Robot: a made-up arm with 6 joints. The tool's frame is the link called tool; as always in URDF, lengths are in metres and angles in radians. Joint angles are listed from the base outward.
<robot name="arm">
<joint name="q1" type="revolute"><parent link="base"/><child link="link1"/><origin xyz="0 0 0.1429" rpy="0 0 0"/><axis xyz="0 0 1"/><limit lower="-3.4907" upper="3.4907"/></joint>
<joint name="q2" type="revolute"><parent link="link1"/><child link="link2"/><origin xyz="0 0 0" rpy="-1.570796 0 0"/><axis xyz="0 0 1"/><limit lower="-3.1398" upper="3.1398"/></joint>
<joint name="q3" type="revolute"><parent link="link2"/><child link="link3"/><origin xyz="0 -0.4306 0" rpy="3.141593 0 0"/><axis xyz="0 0 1"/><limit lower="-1.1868" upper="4.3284"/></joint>
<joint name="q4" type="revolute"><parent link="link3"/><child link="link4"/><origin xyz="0 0 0" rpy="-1.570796 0 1.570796"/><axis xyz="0 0 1"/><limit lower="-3.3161" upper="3.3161"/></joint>
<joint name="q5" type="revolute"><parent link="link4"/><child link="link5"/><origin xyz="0 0 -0.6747" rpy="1.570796 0 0"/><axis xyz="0 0 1"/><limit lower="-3.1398" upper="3.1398"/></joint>
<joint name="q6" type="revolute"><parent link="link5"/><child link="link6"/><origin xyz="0 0 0.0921" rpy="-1.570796 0 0"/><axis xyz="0 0 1"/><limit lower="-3.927" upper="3.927"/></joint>
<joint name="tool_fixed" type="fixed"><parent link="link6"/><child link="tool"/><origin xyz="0 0 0" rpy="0 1.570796 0"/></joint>
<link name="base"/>
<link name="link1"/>
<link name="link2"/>
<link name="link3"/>
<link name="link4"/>
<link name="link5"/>
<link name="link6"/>
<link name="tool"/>
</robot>
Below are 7 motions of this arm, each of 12 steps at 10 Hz.
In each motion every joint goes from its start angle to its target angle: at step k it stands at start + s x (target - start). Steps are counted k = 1, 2, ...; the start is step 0. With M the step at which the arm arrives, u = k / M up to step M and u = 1 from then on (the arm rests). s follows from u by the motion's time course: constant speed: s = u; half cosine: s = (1 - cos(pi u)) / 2; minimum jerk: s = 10 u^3 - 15 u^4 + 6 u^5.
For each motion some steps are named. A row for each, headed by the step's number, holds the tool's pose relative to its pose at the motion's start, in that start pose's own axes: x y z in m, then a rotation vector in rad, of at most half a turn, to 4 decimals.
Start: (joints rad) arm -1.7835 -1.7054 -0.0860 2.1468 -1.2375 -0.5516
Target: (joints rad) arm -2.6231 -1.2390 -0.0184 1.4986 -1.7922 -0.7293
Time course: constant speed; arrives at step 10
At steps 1, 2, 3, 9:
1: -0.0372 0.0217 0.0296 -0.0193 0.0233 -0.0245
2: -0.0731 0.0475 0.0551 -0.0410 0.0498 -0.0534
3: -0.1069 0.0769 0.0762 -0.0644 0.0793 -0.0871
9: -0.2364 0.2989 0.1154 -0.2085 0.3089 -0.4081

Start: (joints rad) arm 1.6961 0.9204 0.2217 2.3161 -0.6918 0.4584
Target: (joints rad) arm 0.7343 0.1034 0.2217 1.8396 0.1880 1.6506
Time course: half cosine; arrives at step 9
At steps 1, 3, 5, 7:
1: 0.0131 0.0178 -0.0284 -0.0085 -0.0024 0.0191
3: 0.0714 0.1692 -0.2339 -0.0693 -0.0113 0.1294
5: 0.0221 0.4294 -0.5235 -0.1944 0.0343 0.2241
7: -0.1493 0.6179 -0.7297 -0.3876 0.1441 0.2834

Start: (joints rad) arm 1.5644 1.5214 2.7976 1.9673 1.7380 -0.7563
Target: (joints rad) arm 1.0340 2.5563 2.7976 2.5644 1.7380 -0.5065
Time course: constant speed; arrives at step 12
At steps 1, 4, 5, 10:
1: 0.0121 0.0747 -0.0308 0.0779 0.0355 0.0707
4: 0.0206 0.3193 -0.0824 0.3139 0.1213 0.2826
5: 0.0154 0.4046 -0.0844 0.3937 0.1419 0.3519
10: -0.0443 0.8174 0.0288 0.8024 0.1707 0.6692

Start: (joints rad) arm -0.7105 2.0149 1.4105 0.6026 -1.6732 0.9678
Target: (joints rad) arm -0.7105 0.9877 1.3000 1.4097 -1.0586 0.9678
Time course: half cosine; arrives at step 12
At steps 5, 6, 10, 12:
5: -0.3211 0.0076 -0.2574 0.2311 -0.0210 -0.5611
6: -0.4183 0.0415 -0.3571 0.3155 -0.0075 -0.7480
10: -0.6609 0.2585 -0.6961 0.6064 0.1342 -1.3178
12: -0.6854 0.3043 -0.7465 0.6520 0.1709 -1.3956

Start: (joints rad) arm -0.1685 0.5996 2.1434 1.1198 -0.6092 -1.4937
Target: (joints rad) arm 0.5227 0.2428 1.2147 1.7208 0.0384 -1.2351
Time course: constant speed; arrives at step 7
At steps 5, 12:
5: -0.0504 0.1349 -0.1930 -0.2750 0.3242 0.5365
12: -0.1302 0.2016 -0.2359 -0.3202 0.4125 0.8642

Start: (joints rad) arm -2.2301 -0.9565 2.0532 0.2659 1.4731 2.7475
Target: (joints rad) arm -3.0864 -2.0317 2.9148 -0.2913 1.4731 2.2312
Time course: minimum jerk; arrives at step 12
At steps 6, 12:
6: 0.7888 -0.2884 -0.2729 0.5669 1.0687 -0.1785
12: 0.9781 -0.3420 -0.9811 1.1156 2.2164 -0.3392

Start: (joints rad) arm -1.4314 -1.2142 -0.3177 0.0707 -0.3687 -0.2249
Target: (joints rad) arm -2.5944 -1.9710 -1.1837 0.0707 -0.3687 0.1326
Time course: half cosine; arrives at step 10
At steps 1, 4, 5, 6, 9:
1: -0.0077 -0.0013 -0.0053 -0.0231 -0.0015 -0.0247
4: -0.0996 -0.0119 -0.0864 -0.3192 -0.0020 -0.3531
5: -0.1369 -0.0171 -0.1312 -0.4556 0.0104 -0.5148
6: -0.1707 -0.0257 -0.1776 -0.5868 0.0309 -0.6789
9: -0.2372 -0.0605 -0.2696 -0.8393 0.0992 -1.0285

